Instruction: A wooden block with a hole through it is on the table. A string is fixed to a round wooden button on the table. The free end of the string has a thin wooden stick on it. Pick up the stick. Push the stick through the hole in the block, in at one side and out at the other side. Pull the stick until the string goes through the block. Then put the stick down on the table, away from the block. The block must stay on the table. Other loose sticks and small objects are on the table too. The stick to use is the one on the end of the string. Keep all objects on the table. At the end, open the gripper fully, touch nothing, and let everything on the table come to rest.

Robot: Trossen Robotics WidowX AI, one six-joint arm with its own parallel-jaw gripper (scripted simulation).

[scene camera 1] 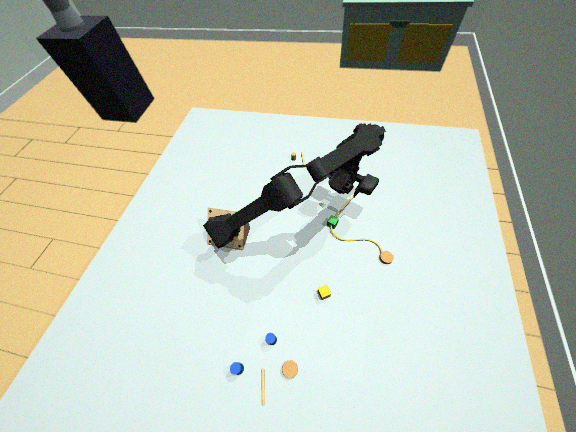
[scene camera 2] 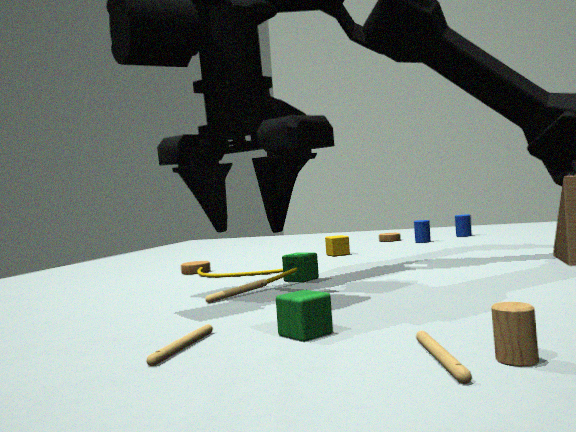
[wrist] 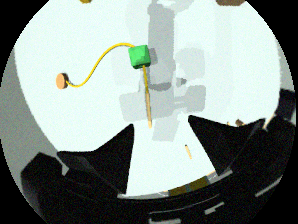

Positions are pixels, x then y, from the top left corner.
Labels:
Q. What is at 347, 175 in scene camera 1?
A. My gripper.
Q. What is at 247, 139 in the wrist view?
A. My gripper.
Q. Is my gripper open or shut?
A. Open.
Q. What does my gripper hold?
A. Nothing.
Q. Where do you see a wooden cylinder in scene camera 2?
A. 514, 323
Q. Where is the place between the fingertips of my gripper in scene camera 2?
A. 248, 232

